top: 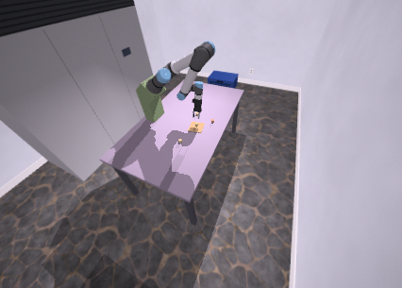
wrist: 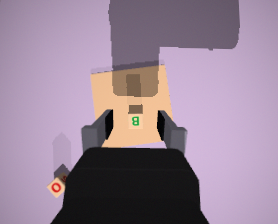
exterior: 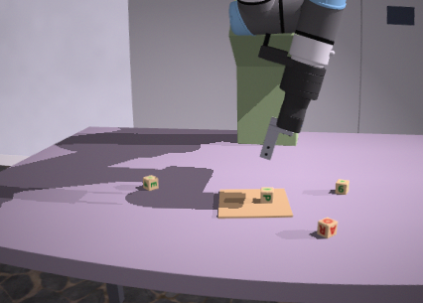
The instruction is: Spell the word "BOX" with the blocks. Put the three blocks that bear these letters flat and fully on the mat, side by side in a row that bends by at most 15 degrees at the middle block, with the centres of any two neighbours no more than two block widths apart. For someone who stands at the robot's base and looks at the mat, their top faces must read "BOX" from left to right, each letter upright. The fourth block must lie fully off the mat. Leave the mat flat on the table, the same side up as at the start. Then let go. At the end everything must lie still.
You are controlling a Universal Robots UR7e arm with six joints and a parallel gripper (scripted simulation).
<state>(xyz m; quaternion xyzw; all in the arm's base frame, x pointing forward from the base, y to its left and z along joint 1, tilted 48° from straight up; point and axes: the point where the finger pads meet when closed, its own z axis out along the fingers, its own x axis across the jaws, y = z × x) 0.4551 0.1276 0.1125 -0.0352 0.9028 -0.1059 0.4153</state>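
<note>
Now: hand 120 mm above the mat, 20 mm to the left of it and 10 mm short of it.
</note>
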